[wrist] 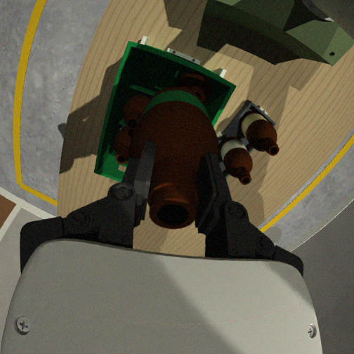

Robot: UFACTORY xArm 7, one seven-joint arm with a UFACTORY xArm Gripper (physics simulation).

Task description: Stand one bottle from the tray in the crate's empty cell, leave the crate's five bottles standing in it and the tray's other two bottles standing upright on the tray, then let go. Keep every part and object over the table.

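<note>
My gripper (pixel 176 164) is shut on a brown bottle (pixel 176 127) with a green band. The bottle's mouth faces the camera, and its body hangs in front of the green crate (pixel 107 169), hiding much of it. Its base is hidden, so its height over the crate cannot be told. In the crate, two brown bottles (pixel 135 110) (pixel 122 142) show at the left and one (pixel 192 80) at the far side; any others are hidden. The crate's far left part shows no bottle. Two bottles with cream bands (pixel 260 132) (pixel 237 157) stand upright on the dark grey tray (pixel 237 118), right of the crate.
A large dark green block-like object (pixel 250 30) is at the top right, beyond the crate and tray. A light grey bracket (pixel 184 55) is at the crate's far side. The wooden table (pixel 85 95) has a curved edge at the left, with a yellow floor line (pixel 19 100) beyond.
</note>
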